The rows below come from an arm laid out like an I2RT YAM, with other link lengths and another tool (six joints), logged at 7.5 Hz.
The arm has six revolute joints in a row. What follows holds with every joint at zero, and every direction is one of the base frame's.
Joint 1 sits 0.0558 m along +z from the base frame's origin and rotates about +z.
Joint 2 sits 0.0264 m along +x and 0.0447 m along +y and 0.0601 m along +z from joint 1 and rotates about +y.
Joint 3 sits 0.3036 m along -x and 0.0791 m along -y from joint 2 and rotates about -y.
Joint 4 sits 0.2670 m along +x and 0.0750 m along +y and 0.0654 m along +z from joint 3 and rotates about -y.
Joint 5 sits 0.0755 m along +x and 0.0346 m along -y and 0.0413 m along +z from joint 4 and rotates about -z.
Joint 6 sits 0.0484 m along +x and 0.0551 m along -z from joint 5 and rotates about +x.
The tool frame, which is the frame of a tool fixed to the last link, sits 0.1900 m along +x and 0.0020 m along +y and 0.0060 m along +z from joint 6; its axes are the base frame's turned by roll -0.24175, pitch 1.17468 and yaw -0.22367 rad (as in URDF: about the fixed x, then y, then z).
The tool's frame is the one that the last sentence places.
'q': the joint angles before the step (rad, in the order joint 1, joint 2, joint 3, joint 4, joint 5, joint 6). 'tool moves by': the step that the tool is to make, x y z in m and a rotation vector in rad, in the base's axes. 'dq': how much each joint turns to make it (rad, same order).
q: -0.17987 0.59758 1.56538 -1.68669 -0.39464 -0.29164
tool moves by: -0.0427 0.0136 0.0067 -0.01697 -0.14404 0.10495
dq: 0.10265 -0.14506 -0.00032 0.00014 -0.00296 -0.00021
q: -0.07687 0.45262 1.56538 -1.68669 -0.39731 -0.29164
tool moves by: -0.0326 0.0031 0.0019 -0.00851 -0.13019 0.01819
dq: 0.01746 -0.13000 0.00120 -0.00075 -0.00084 -0.00005
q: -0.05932 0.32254 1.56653 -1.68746 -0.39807 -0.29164
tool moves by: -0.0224 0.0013 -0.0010 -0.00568 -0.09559 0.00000
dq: 0.00015 -0.09469 0.00083 0.00025 0.00014 0.00005
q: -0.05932 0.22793 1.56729 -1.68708 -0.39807 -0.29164
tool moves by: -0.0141 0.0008 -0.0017 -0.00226 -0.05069 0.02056
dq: 0.01973 -0.05125 -0.00012 -0.00040 -0.00087 -0.00003
